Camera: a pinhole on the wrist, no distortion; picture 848 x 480 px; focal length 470.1 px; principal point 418.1 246.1 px. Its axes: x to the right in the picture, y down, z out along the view. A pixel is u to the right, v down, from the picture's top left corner.
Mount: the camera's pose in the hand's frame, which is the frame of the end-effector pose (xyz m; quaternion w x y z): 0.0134 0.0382 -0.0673 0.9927 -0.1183 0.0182 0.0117
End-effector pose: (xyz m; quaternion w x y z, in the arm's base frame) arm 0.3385 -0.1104 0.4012 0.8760 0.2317 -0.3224 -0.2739
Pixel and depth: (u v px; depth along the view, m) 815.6 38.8 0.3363
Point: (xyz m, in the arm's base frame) 0.3365 -0.3880 0.7196
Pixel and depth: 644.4 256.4 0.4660
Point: 0.2955 -0.2350 0.8625
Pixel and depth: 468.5 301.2 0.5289
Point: 0.1705 -0.0967 0.8636
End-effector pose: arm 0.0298 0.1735 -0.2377 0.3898 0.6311 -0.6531 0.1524
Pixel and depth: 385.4 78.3 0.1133
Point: -0.0098 0.1338 -0.2571
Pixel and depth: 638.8 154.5 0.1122
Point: -0.0191 0.0999 -0.2044
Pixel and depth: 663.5 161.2 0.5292
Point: -0.1551 -0.3500 -0.2963
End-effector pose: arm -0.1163 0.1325 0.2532 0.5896 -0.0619 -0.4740 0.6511
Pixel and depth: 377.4 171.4 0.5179
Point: -0.4611 -0.1144 0.4409
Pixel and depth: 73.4 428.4 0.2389
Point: -0.2941 -0.0519 0.1349
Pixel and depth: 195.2 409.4 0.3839
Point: -0.4295 -0.1155 0.1540
